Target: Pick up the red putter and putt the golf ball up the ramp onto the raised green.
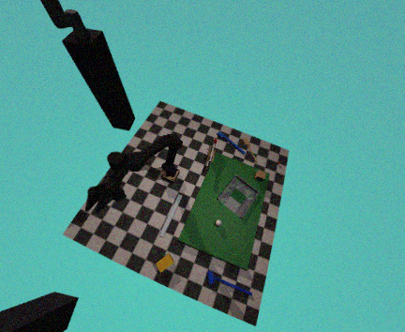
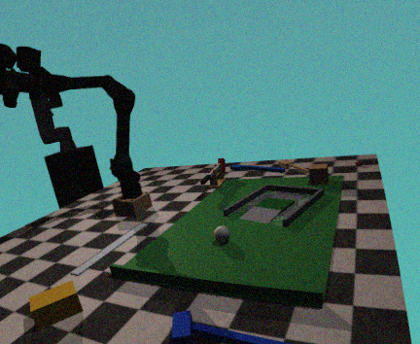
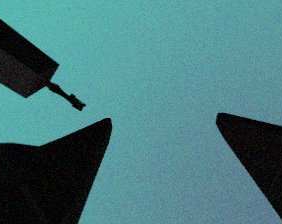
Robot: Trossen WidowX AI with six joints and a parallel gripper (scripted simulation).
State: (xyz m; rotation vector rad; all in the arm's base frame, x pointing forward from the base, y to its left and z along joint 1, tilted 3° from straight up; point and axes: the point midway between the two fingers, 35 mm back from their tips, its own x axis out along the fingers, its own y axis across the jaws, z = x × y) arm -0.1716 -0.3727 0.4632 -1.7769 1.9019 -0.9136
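Right now the red putter is 420 mm ahead of my gripper tip, 620 mm to the left of it and 480 mm below it. Round my gripper tip: green mat: 620 mm ahead, 270 mm to the left, 540 mm below; then yellow block: 260 mm ahead, 170 mm to the right, 520 mm below; then white golf ball: 550 mm ahead, 120 mm to the left, 520 mm below.
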